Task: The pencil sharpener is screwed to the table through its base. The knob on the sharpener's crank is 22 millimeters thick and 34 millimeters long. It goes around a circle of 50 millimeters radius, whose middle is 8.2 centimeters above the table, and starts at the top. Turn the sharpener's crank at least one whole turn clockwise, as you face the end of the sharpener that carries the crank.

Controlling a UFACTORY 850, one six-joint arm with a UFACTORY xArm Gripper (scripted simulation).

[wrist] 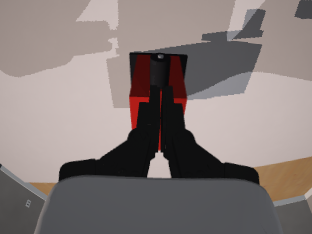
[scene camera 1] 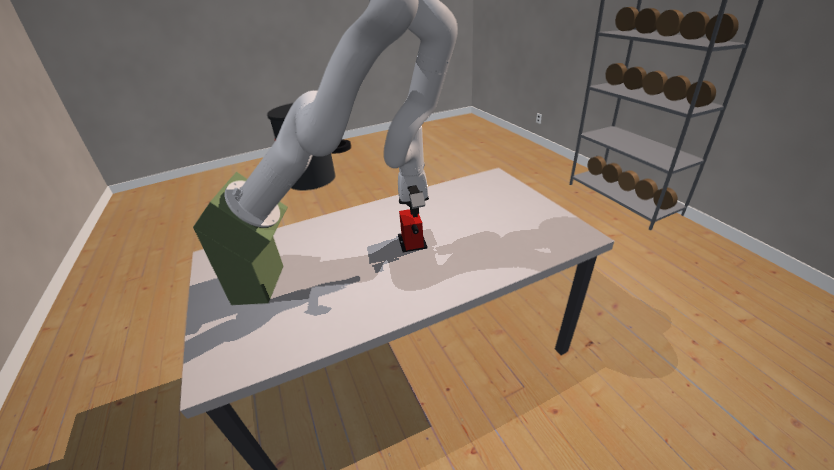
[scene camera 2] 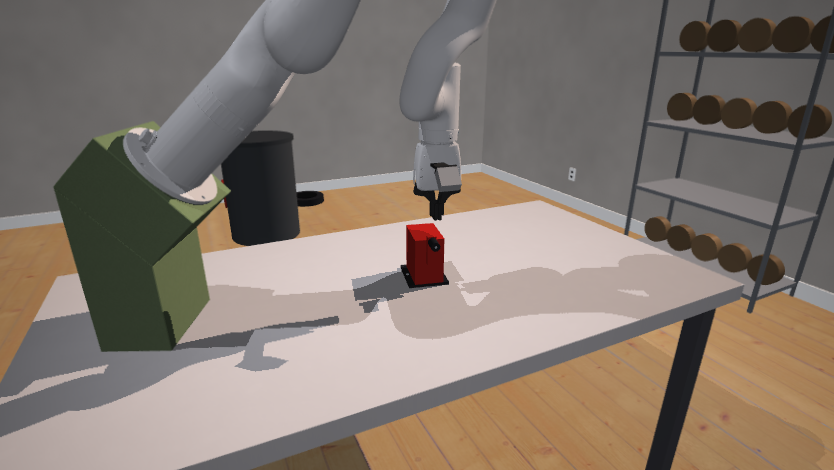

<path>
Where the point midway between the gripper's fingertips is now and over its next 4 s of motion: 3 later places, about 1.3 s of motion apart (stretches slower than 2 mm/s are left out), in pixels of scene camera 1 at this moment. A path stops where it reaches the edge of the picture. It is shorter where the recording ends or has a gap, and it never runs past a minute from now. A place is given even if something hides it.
My gripper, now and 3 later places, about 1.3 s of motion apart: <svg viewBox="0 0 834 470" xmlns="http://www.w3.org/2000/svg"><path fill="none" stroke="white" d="M414 215L415 219L415 227L416 235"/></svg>
</path>
